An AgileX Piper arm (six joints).
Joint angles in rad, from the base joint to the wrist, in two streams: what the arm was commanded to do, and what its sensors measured. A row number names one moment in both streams.
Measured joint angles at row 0: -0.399, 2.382, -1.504, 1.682, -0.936, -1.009
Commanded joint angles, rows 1 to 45: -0.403, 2.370, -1.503, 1.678, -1.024, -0.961; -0.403, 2.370, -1.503, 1.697, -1.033, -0.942; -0.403, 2.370, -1.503, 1.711, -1.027, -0.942; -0.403, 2.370, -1.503, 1.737, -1.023, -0.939; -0.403, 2.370, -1.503, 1.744, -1.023, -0.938; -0.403, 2.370, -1.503, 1.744, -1.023, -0.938; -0.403, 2.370, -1.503, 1.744, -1.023, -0.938; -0.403, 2.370, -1.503, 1.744, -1.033, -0.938; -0.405, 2.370, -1.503, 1.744, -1.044, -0.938; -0.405, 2.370, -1.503, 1.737, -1.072, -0.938; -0.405, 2.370, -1.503, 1.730, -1.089, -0.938; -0.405, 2.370, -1.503, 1.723, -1.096, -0.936; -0.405, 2.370, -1.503, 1.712, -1.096, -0.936; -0.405, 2.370, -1.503, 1.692, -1.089, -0.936; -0.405, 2.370, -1.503, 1.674, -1.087, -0.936; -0.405, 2.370, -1.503, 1.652, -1.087, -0.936; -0.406, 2.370, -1.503, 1.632, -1.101, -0.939; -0.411, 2.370, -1.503, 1.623, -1.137, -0.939; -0.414, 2.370, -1.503, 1.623, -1.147, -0.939; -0.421, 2.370, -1.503, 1.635, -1.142, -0.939; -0.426, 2.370, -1.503, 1.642, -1.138, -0.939; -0.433, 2.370, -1.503, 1.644, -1.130, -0.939; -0.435, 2.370, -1.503, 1.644, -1.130, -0.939; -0.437, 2.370, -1.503, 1.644, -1.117, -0.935; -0.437, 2.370, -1.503, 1.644, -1.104, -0.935; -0.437, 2.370, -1.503, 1.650, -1.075, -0.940; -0.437, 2.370, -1.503, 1.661, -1.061, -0.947; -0.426, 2.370, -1.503, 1.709, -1.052, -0.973; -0.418, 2.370, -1.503, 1.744, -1.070, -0.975; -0.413, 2.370, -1.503, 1.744, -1.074, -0.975; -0.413, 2.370, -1.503, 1.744, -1.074, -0.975; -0.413, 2.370, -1.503, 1.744, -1.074, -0.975; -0.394, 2.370, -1.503, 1.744, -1.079, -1.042; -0.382, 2.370, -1.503, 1.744, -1.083, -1.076; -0.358, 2.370, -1.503, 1.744, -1.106, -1.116; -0.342, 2.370, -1.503, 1.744, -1.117, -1.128; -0.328, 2.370, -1.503, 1.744, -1.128, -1.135; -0.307, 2.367, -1.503, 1.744, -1.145, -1.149; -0.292, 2.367, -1.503, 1.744, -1.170, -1.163; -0.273, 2.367, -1.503, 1.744, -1.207, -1.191; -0.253, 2.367, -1.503, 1.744, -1.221, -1.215; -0.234, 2.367, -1.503, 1.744, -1.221, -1.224; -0.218, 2.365, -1.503, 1.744, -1.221, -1.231; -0.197, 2.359, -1.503, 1.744, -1.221, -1.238; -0.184, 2.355, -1.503, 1.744, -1.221, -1.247
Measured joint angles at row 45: -0.241, 2.373, -1.504, 1.745, -1.198, -1.202
